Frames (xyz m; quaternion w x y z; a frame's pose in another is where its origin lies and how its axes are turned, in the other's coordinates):
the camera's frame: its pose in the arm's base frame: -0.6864 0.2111 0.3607 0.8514 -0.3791 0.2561 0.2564
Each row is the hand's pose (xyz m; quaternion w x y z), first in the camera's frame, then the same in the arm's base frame.
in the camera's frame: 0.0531 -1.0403 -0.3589 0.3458 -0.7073 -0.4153 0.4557
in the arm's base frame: -0.0778 -0.6593 0.6535 0.0158 -0.5101 -0.2736 0.8153
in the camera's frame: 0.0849 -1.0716 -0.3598 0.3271 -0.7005 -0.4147 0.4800
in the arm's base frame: -0.0348 -0.6705 0.6491 0.0039 0.4912 0.2669 -0.8292
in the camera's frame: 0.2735 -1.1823 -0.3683 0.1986 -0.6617 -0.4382 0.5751
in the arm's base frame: 0.1721 -0.6957 0.5821 0.1170 0.3790 0.2739 -0.8762
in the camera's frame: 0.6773 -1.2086 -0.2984 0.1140 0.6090 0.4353 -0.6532
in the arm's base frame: 0.5033 -0.5588 0.3817 0.3839 0.1964 0.3083 -0.8479
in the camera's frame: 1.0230 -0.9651 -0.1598 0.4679 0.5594 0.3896 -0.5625
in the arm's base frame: 0.6381 -0.2258 0.1191 0.6549 0.0549 0.3817 -0.6499
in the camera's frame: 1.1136 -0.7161 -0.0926 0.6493 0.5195 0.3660 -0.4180
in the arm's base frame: 0.5640 -0.0070 -0.0271 0.7632 -0.0047 0.4526 -0.4612
